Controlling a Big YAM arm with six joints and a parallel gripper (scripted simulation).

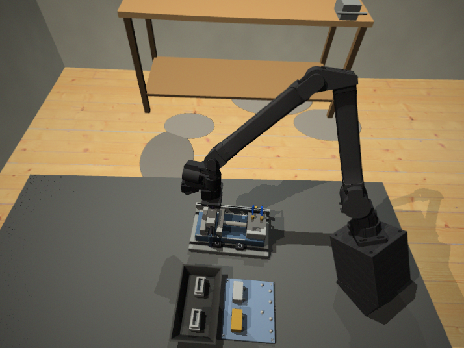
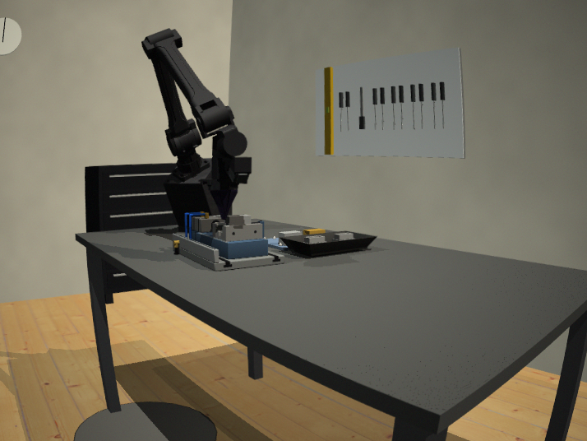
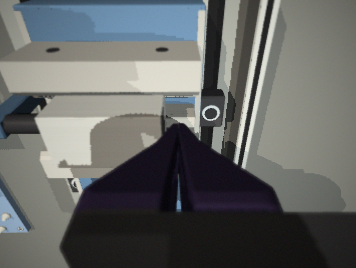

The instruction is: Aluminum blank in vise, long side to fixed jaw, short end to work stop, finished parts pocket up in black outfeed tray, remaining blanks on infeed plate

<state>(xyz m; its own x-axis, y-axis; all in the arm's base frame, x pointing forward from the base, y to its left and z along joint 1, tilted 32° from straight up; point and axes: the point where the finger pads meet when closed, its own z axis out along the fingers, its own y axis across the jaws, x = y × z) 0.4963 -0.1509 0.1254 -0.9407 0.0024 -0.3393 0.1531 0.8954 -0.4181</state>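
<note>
Now: hand 4 cm to the right of the gray aluminum blank and 2 cm above it. Round my hand: moving jaw 4 cm to the left, 4 cm below, 3 cm behind; fixed jaw 4 cm below, 3 cm to the left, 3 cm ahead; work stop rod 9 cm to the left, 3 cm below, 1 cm ahead.
</note>
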